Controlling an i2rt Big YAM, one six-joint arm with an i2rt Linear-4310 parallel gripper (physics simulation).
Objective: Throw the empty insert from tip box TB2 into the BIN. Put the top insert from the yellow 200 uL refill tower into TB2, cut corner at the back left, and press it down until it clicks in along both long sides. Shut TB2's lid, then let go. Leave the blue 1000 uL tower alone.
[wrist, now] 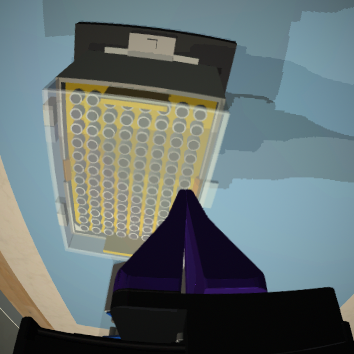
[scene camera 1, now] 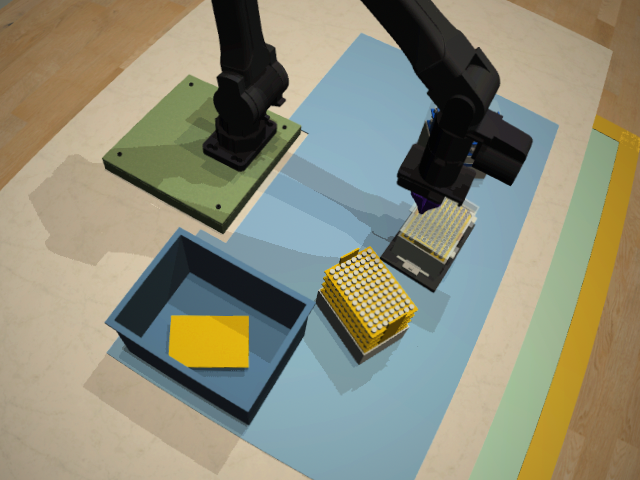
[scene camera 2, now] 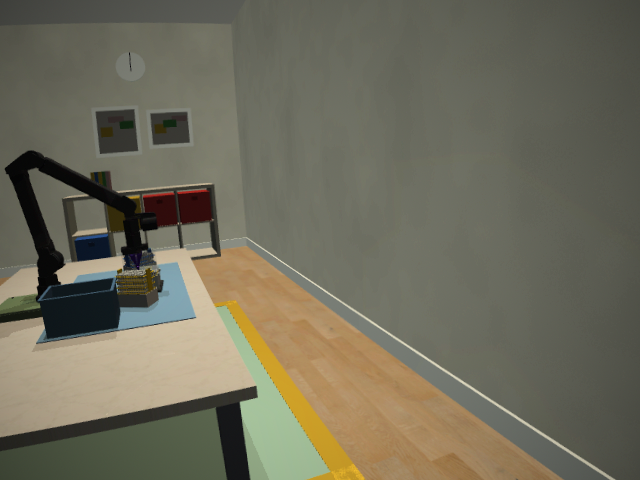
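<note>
TB2 [scene camera 1: 434,273] [wrist: 142,72] stands on the blue mat with a yellow insert [scene camera 1: 436,232] [wrist: 135,150] inside. Its clear lid [wrist: 220,135] lies over the insert; whether it is fully latched I cannot tell. My gripper [scene camera 1: 422,210] [scene camera 2: 136,267] [wrist: 184,197] is shut and empty, its tips over the lid near one long side; contact is unclear. The yellow tower [scene camera 1: 369,294] [scene camera 2: 135,285] stands beside TB2, its top insert full of pale tips or holes. The BIN [scene camera 1: 279,369] [scene camera 2: 80,312] holds a flat yellow insert [scene camera 1: 209,342]. The blue tower [scene camera 1: 433,112] [scene camera 2: 148,256] is mostly hidden behind the arm.
The green base plate [scene camera 1: 155,129] [scene camera 2: 18,305] carries the arm's base, left of the mat. The blue mat [scene camera 1: 372,413] lies under the boxes, and the BIN stands close beside the yellow tower. The table's edge [scene camera 2: 206,400] runs along the near side in scene camera 2.
</note>
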